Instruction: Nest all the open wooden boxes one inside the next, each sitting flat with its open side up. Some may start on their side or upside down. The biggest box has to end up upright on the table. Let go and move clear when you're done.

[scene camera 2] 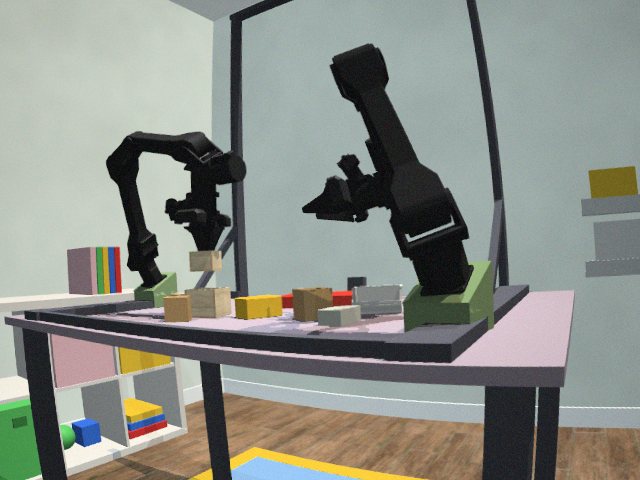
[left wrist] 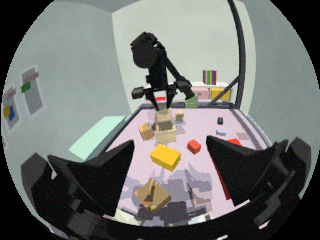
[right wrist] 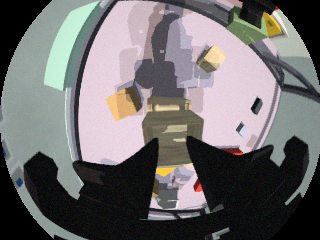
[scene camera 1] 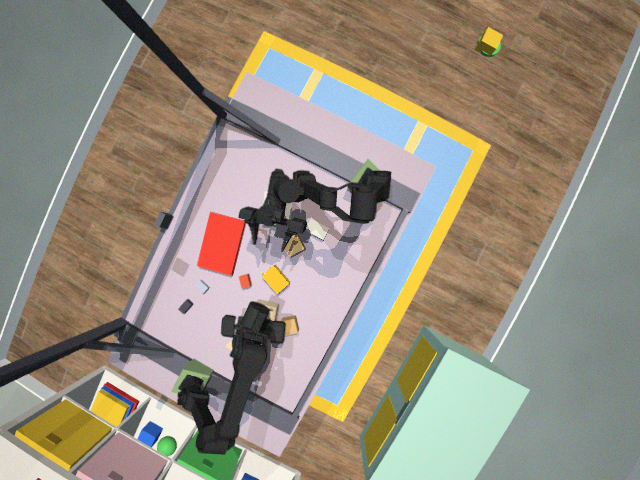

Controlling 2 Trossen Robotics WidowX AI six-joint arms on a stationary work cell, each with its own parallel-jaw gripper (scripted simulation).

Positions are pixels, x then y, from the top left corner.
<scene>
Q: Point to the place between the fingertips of my left gripper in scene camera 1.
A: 268,248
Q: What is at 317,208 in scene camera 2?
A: My left gripper.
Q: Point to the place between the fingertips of my right gripper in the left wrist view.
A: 163,111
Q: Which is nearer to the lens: the pale block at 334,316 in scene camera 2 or the tan box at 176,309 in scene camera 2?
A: The pale block.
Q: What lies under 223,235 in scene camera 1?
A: A flat red slab.
</scene>
